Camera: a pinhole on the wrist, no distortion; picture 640 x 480 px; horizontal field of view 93.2 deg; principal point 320.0 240.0 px. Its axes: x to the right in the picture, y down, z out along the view. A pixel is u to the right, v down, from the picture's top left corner.
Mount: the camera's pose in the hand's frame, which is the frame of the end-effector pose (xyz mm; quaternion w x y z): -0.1 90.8 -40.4 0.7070 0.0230 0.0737 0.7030
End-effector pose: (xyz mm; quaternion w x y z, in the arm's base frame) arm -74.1 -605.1 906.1 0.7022 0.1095 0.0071 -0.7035
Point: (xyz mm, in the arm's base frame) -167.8 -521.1 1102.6
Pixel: 61.4 456.7
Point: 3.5 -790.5 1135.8
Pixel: 321.2 133.9
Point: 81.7 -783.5 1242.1
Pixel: 386.6 187.1
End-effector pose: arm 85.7 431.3 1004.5 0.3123 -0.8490 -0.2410 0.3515
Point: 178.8 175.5 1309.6
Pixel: behind the camera
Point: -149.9 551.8 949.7
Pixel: 93.1 338.3
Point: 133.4 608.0 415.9
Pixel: 437.6 14.6
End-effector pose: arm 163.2 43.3 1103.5 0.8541 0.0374 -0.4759 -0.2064
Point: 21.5 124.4 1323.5
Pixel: 294.2 200.3
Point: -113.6 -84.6 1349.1
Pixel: 115.1 187.2
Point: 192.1 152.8 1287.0
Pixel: 434.0 42.9
